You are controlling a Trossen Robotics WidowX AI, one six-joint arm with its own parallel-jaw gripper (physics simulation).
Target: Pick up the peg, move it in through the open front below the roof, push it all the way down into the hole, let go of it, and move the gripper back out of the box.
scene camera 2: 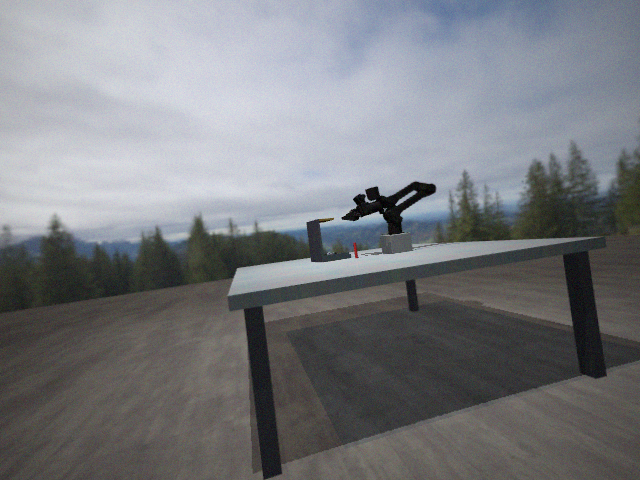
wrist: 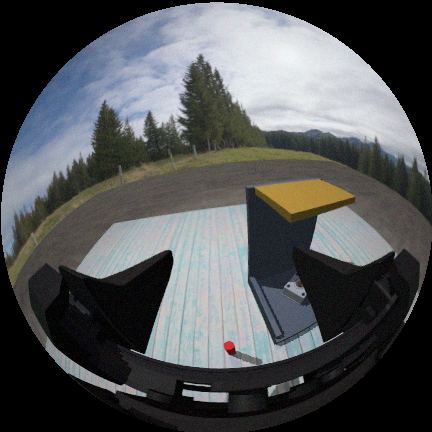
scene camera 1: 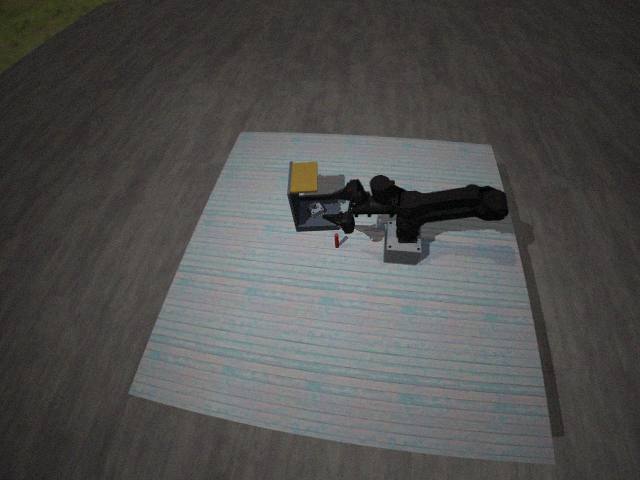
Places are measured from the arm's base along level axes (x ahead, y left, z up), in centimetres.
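Pixels of known places: gripper, fingertip midpoint: (scene camera 2: 343,217) (wrist: 234,255) (scene camera 1: 325,206); arm's base, origin of the base link: (scene camera 2: 395,233) (scene camera 1: 406,234).
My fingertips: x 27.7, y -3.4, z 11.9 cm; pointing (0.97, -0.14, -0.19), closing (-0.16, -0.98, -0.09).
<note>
Ahead of a thing's pixels: the offset from my fingertips to its top centre. "spot": to the spot under its first point.
The red peg {dx -3.2, dy +2.0, dz -13.8 cm} (scene camera 1: 336,240) (scene camera 2: 355,250) (wrist: 229,347) stands upright on the table, outside the box and near its front corner. The dark grey box {dx +4.7, dy -13.2, dz +0.6 cm} (scene camera 1: 293,209) (scene camera 2: 314,241) (wrist: 275,245) has a tall back wall and a yellow roof {spot: dx +7.9, dy -12.5, dz +0.6 cm} (scene camera 1: 303,177) (scene camera 2: 326,220) (wrist: 305,197). On its floor sits a light grey block {dx +5.5, dy -14.2, dz -17.7 cm} (scene camera 1: 316,209) (wrist: 296,292) with the hole; the right finger partly hides it in the wrist view. My gripper (scene camera 1: 326,206) (scene camera 2: 343,219) (wrist: 234,255) is open and empty, high above the table, in front of the roof and well above the peg.
The robot's light grey base block (scene camera 1: 403,255) (scene camera 2: 395,242) stands on the pale striped table (scene camera 1: 310,335) (scene camera 2: 361,276), on the side of the peg away from the box. A low rim {spot: dx +2.7, dy -5.5, dz -18.5 cm} (wrist: 265,310) runs along one side of the box floor.
</note>
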